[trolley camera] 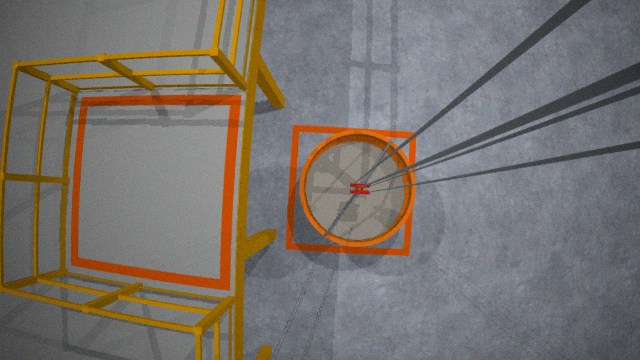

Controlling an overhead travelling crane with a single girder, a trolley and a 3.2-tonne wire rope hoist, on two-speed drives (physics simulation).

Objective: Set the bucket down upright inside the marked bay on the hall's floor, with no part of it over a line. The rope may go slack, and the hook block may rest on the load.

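Observation:
The round orange bucket (357, 243) appears upright, its open top with grey interior facing the camera. In the trolley camera view it lies over the marked bay (290, 215), an orange square outline on the floor. Its right rim overlaps the bay's right line in this view, and its lower rim comes close to the bottom line. A strip of floor shows between bucket and left line. My gripper, the red hook block (360, 188), is over the bucket's middle, on its thin handle. Dark shadows lie left of and below the bucket. Its exact height above the floor cannot be told.
A grey raised platform (150, 185) with yellow railings (245, 165) stands to the left, with yellow braces reaching towards the bay. A larger orange square outline (230, 195) is marked on it. Dark ropes (480, 90) run from the hook block to the upper right.

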